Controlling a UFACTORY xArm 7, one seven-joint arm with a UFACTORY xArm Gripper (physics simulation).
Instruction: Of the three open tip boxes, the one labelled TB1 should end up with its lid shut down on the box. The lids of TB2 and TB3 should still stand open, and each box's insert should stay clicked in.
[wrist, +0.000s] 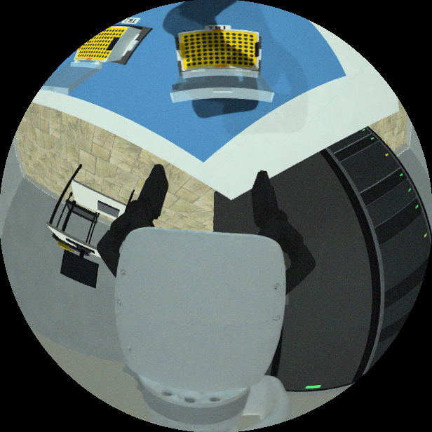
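Note:
I can see a clear lid (200, 83), and with it my own gripper (209, 176).

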